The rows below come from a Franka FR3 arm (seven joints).
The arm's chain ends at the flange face. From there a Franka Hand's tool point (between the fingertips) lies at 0.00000 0.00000 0.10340 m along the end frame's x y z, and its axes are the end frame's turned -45 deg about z.
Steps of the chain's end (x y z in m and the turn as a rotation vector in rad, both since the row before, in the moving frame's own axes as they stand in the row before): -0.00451 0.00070 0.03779 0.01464 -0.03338 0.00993; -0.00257 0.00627 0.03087 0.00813 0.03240 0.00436; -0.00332 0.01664 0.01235 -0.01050 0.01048 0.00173; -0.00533 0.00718 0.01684 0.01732 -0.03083 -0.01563; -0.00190 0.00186 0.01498 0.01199 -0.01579 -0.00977; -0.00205 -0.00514 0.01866 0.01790 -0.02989 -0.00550
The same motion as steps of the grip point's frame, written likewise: -0.00504 -0.00621 0.03772 0.03396 -0.01325 0.00993; -0.00329 0.00440 0.03081 -0.01716 0.02866 0.00436; -0.01412 0.01095 0.01234 -0.01484 -0.00001 0.00173; -0.00986 -0.00220 0.01678 0.03405 -0.00955 -0.01563; -0.00295 -0.00206 0.01496 0.01964 -0.00269 -0.00977; 0.00130 -0.00858 0.01860 0.03379 -0.00848 -0.00550
